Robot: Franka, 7 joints.
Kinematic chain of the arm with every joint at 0, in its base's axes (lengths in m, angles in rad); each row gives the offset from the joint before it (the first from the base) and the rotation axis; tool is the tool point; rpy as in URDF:
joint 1: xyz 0 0 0.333 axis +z
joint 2: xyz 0 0 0 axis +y
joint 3: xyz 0 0 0.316 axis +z
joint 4: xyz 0.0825 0 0 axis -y
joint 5: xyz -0.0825 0 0.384 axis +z
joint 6: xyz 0 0 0 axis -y
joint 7: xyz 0.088 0 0 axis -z
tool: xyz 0 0 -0.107 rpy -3.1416 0 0
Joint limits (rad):
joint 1: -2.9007..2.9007
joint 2: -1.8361..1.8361
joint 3: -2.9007..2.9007
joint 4: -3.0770..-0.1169
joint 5: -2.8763..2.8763
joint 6: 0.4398..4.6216
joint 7: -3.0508..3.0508
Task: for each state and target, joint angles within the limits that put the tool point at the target. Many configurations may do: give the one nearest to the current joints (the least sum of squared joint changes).
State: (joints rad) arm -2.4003 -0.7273 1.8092 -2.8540 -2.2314 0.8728 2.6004
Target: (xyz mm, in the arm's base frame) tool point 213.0 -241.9 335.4
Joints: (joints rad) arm -2.2968 -0.7380 1.8316 -2.9845 -2.1905 0.7872 2.6004
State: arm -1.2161 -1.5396 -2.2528 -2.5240 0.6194 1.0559 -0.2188
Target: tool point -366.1 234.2 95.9
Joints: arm -1.6258 -1.3092 -2.4037 -1.9477 0.7226 1.1340 -0.2188
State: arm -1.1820 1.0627 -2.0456 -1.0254 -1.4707 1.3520 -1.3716
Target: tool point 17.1 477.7 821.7
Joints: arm -1.8111 0.1150 -2.7233 -1.4458 -1.3967 1.3312 -1.3716
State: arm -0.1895 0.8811 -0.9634 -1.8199 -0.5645 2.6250 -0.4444
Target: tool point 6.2 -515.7 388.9
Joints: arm 0.0369 0.9311 -1.6503 -2.2865 -0.5712 2.3007 -0.4444
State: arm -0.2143 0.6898 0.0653 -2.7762 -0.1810 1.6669 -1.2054
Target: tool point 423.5 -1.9 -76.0
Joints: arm -0.1427 1.0343 0.1207 -1.9585 -0.1979 2.0692 -1.2054
